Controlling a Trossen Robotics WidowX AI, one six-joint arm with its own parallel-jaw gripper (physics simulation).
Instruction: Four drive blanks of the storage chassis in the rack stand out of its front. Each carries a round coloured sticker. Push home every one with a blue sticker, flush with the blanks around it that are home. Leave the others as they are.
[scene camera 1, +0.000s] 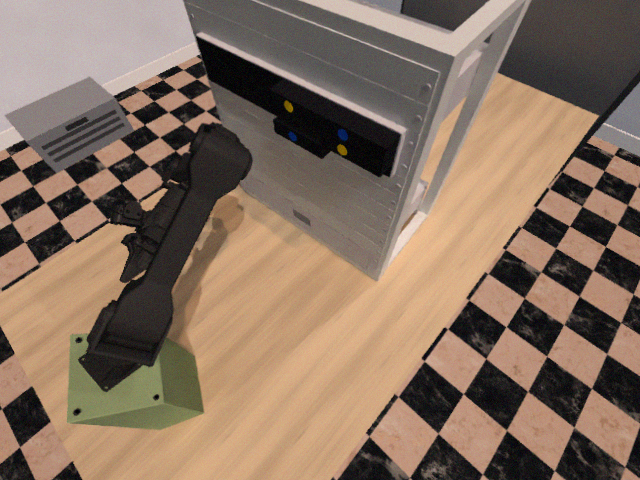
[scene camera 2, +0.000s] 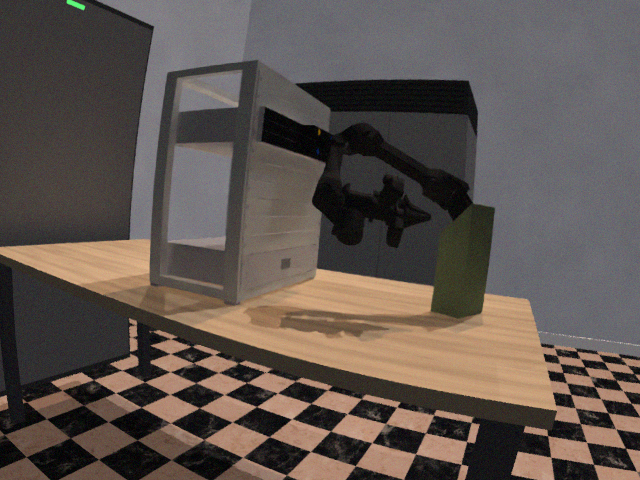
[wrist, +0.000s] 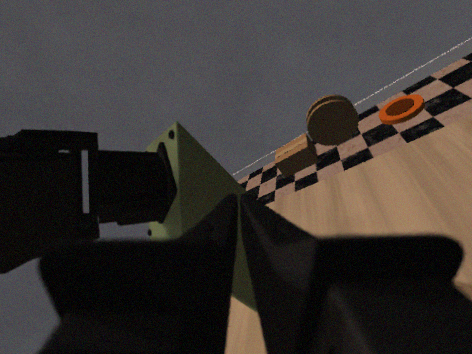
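The storage chassis is a black band across the front of the pale rack (scene camera 1: 413, 227) (scene camera 2: 235, 206). In scene camera 1, four black blanks stand out: upper left with a yellow sticker (scene camera 1: 288, 106), upper right with a blue sticker (scene camera 1: 342, 134), lower left with a blue sticker (scene camera 1: 292, 136), and lower right with a yellow sticker (scene camera 1: 341, 149). In scene camera 2 the arm partly hides them; a yellow sticker (scene camera 2: 318, 132) and a blue sticker (scene camera 2: 317, 151) show. My gripper (scene camera 1: 124, 277) (scene camera 2: 428, 215) (wrist: 238, 202) is shut and empty, above the table, away from the blanks and pointing toward the arm's base.
The arm stands on a green pedestal (scene camera 1: 178, 379) (scene camera 2: 462, 263) (wrist: 200, 190) on the wooden table (scene camera 1: 289, 330) (scene camera 2: 413, 351) (wrist: 380, 200). A grey vented box (scene camera 1: 77, 124) is at the left. An orange ring (wrist: 383, 116), a round brown object (wrist: 332, 121) and a brown box (wrist: 296, 156) lie beyond the table.
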